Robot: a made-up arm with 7 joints.
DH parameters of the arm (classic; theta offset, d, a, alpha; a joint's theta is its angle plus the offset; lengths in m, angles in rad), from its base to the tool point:
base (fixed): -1.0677 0 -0.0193 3.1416
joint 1: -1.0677 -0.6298 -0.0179 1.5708
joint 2: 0 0.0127 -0.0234 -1.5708
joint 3: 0 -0.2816 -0.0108 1.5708
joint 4: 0 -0.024 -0.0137 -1.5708
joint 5: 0 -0.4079 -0.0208 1.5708
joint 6: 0 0.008 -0.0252 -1.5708
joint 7: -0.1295 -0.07 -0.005 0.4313
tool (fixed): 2.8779 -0.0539 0 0
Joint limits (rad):
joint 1: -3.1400..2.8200
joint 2: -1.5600..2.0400
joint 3: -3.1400..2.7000
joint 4: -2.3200..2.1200
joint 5: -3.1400..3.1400
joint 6: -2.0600..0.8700
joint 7: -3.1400..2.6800
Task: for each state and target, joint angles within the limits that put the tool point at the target. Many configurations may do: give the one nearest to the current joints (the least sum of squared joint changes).
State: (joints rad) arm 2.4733 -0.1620 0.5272 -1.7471 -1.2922 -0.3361 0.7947
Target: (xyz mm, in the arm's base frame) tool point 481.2 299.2 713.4
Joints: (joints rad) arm 2.4025 -0.1080 0.4635 -1.7817 -1.2887 -0.3692 0.7977
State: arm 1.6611 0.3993 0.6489 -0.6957 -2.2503 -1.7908 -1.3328
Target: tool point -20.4 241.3 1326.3
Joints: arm 1.5434 0.0590 0.5573 -0.5613 -2.2315 -1.3543 -1.3606
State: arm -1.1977 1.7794 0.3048 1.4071 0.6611 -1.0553 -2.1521
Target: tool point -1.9 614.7 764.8
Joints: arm -1.4783 0.8041 0.1249 1.2029 0.6815 -1.3969 -2.1873
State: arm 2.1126 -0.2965 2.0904 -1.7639 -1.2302 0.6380 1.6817
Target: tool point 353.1 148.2 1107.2
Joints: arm 1.4379 -0.9891 2.3545 -1.4828 -1.2062 0.8700 1.6842
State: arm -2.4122 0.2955 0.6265 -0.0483 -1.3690 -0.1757 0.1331
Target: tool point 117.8 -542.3 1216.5
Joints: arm -1.9651 -0.4528 0.7440 -0.3701 -1.3233 -0.0327 0.1511
